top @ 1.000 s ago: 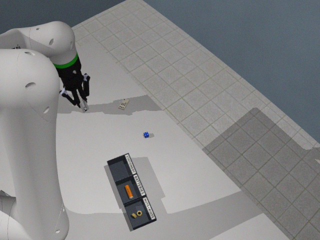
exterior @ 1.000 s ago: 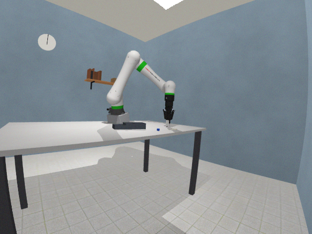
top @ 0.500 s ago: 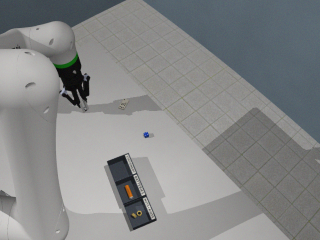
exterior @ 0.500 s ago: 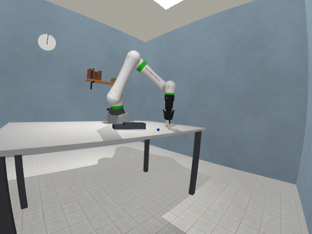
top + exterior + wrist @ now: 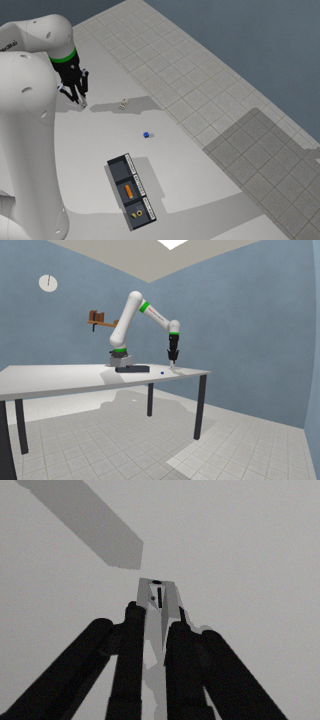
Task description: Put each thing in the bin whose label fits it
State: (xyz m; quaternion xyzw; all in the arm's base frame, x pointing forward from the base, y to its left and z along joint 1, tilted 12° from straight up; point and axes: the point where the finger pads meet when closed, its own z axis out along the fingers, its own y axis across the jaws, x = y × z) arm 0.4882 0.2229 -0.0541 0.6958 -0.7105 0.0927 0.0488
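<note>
Now: the dark three-part bin 10 cm behind my hand, 40 cm to the right of it and 4 cm below it. Round my hand: cream domino: 13 cm ahead, 10 cm to the right, 6 cm below; then silver sharpener: 3 cm below; then blue die: 9 cm ahead, 27 cm to the right, 5 cm below.
</note>
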